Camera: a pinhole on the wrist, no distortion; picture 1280 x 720 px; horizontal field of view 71.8 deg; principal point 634.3 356.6 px. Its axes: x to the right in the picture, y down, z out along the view. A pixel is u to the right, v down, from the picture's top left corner.
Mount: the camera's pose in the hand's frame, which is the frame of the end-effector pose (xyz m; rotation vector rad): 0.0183 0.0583 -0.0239 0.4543 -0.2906 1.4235
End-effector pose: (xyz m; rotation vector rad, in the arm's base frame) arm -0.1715 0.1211 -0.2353 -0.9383 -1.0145 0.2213
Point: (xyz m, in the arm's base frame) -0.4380 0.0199 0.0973
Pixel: 54 370
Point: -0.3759 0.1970 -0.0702
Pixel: 515 361
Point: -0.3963 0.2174 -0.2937
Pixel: outside the picture
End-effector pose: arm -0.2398 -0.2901 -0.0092 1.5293 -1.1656 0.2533
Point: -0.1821 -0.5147 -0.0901
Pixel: 468 177
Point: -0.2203 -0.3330 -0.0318
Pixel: 126 376
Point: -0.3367 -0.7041 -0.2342
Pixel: 745 450
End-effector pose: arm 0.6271 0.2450 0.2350 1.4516 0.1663 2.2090
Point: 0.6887 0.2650 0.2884
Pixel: 486 290
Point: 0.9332 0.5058 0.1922
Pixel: 72 417
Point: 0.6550 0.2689 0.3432
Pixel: outside the picture
